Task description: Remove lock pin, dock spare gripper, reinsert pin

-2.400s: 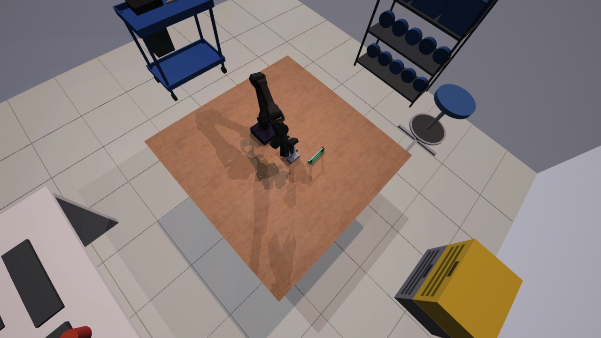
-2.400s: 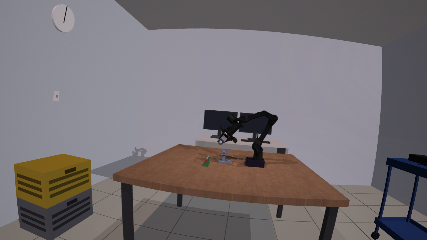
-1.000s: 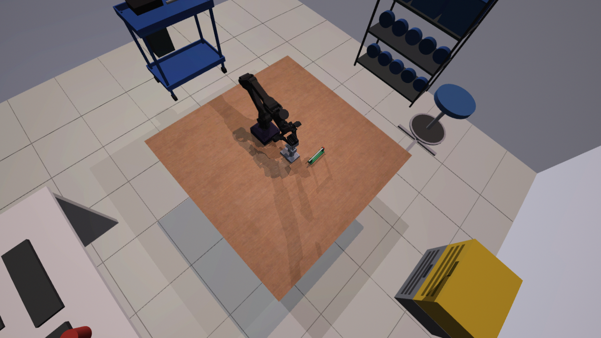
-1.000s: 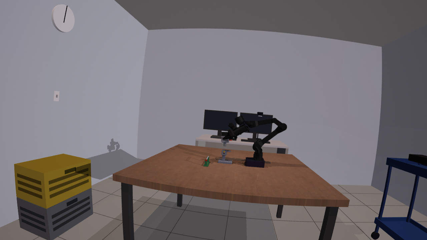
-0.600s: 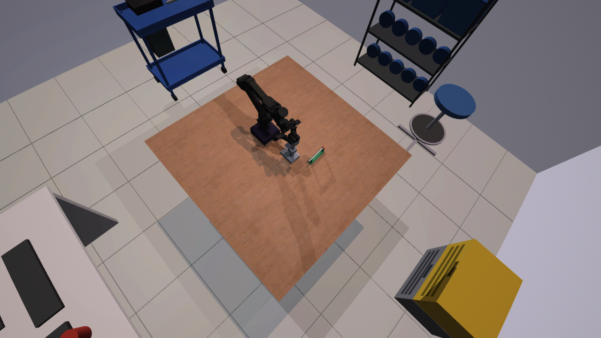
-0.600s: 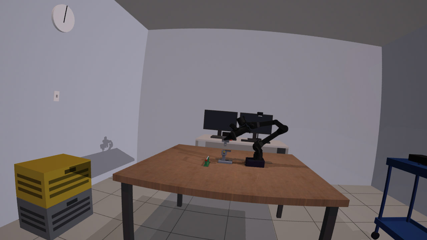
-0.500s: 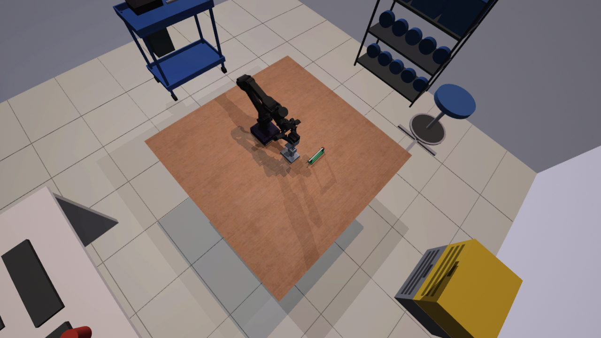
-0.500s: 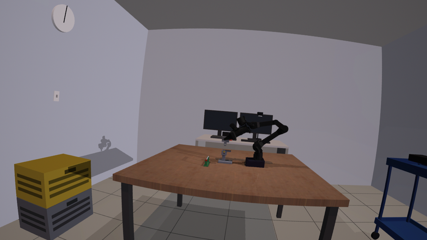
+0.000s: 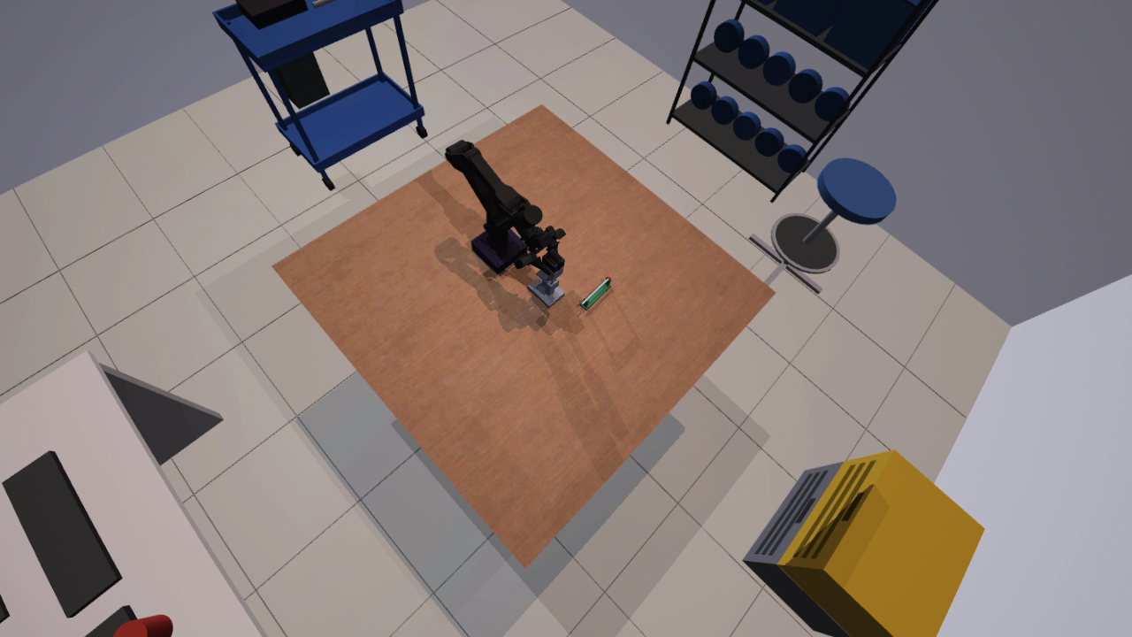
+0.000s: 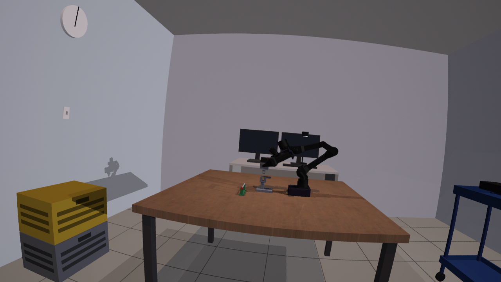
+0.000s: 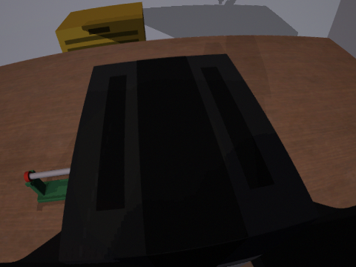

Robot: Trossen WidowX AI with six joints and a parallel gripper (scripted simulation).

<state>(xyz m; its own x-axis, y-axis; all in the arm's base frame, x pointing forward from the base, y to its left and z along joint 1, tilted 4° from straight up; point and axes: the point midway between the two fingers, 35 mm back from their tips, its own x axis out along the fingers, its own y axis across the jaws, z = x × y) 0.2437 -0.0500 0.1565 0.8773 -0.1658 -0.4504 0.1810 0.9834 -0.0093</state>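
Right now my gripper tip is 150 mm above the green pin cradle, 120 mm short of it and 100 mm to the right of it. Also, from my gripper tip: spare gripper (10 mm behind); then grey mount (120 mm below, 20 mm behind, 10 mm to the left).
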